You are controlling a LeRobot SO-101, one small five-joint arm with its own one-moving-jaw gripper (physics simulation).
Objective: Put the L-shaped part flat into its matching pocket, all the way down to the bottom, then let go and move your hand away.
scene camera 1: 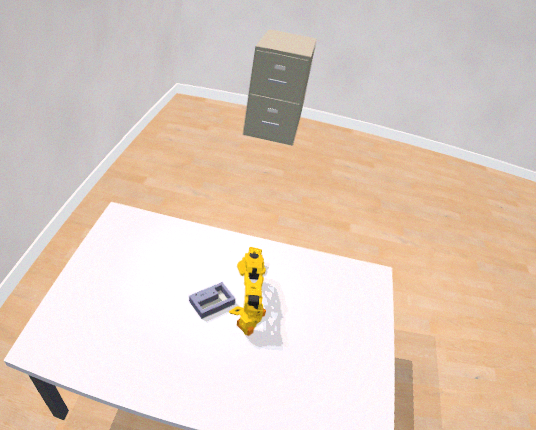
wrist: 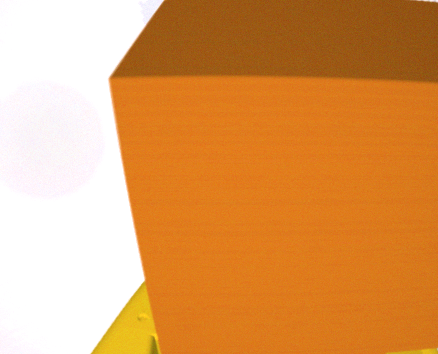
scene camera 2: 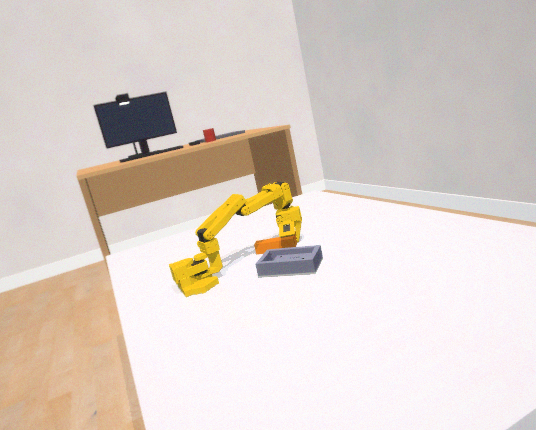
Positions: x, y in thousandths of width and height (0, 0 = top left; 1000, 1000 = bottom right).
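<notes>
There is a grey pocket block (scene camera 2: 568, 606) that I can see. As for the orange L-shaped part (wrist: 627, 462), my gripper is touching it.
</notes>
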